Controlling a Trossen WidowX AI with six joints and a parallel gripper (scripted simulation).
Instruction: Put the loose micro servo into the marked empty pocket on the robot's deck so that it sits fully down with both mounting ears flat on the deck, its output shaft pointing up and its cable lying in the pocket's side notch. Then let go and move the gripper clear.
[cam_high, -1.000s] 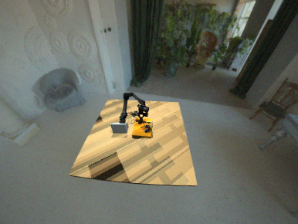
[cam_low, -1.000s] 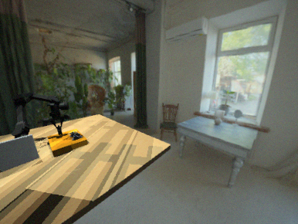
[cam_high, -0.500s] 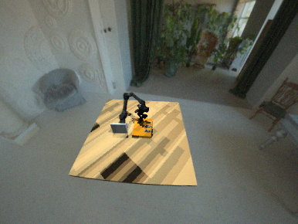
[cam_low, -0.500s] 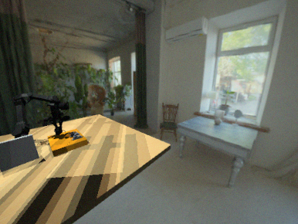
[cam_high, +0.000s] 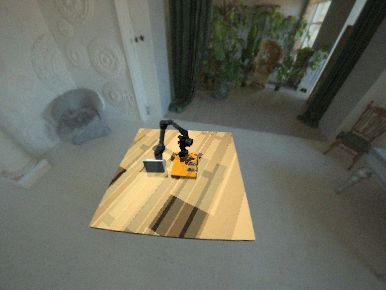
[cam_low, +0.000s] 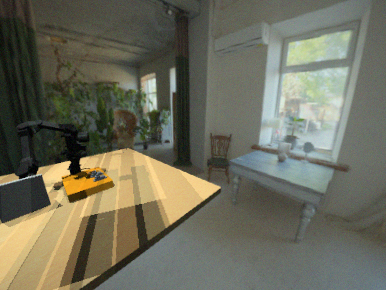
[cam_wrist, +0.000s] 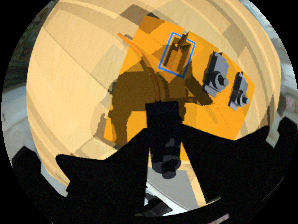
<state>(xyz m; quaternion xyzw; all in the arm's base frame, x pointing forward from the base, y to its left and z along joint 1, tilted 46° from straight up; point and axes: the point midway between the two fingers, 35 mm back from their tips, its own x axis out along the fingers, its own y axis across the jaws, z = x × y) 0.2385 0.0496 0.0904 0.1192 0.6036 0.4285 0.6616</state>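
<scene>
Right now the orange deck is 10 mm behind my gripper tip, 80 mm to the right of it and 100 mm below it.
</scene>
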